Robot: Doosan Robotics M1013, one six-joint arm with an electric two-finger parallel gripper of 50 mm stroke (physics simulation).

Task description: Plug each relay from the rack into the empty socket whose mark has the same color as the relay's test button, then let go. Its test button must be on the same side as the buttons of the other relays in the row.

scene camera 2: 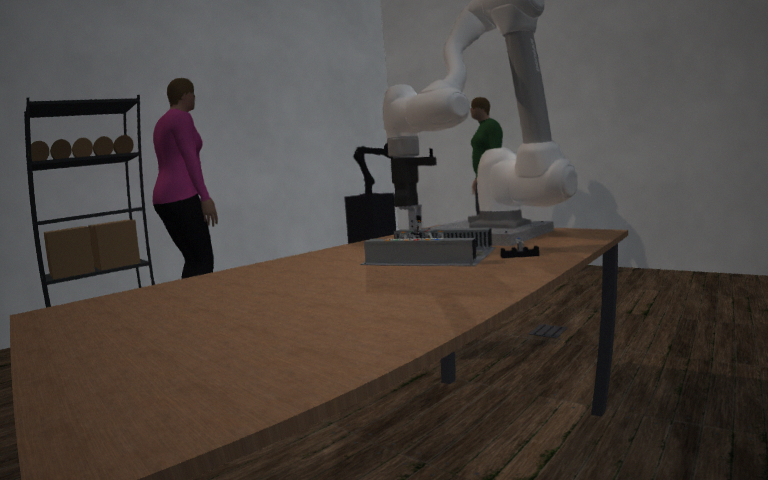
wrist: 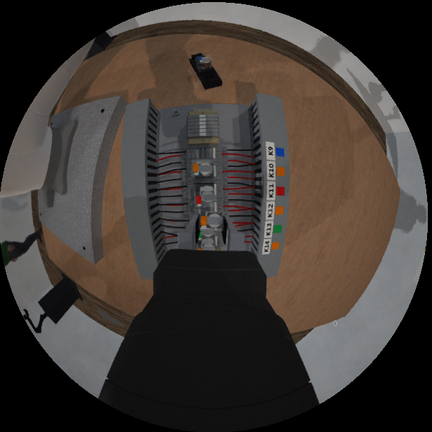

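Note:
My gripper is shut on a relay with an orange test button on its left side in the wrist view. The relay is upright at the row, level with about the orange K12 mark. Whether it is fully seated cannot be told. In the row, an orange-button relay stands by K10 and a red-button relay by K11, buttons also on the left. A green button shows by K13, partly hidden. The socket by the blue K9 mark is empty. The rack holds a blue-button relay.
Slotted wire ducts flank the row on both sides, with red and black wires between. Terminal blocks sit at the row's far end. The robot's base plate lies left of the panel in the wrist view. Two people stand beyond the table.

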